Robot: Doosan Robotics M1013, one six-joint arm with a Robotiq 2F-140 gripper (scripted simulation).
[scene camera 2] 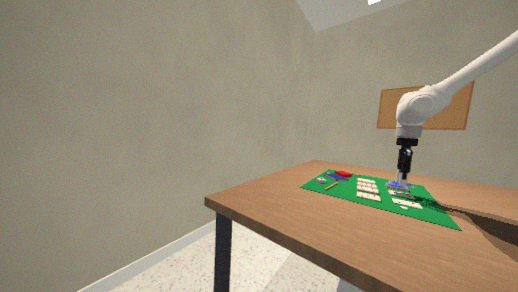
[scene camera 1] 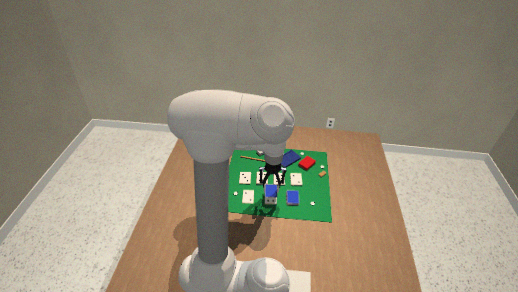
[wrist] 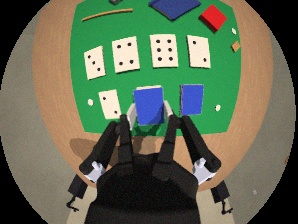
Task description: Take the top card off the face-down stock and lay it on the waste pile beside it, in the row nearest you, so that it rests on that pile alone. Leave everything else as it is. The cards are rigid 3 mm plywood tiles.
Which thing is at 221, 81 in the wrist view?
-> A green mat.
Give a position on a green mat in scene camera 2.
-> At 432, 212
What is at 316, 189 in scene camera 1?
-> A green mat.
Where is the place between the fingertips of my gripper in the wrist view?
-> At 149, 107
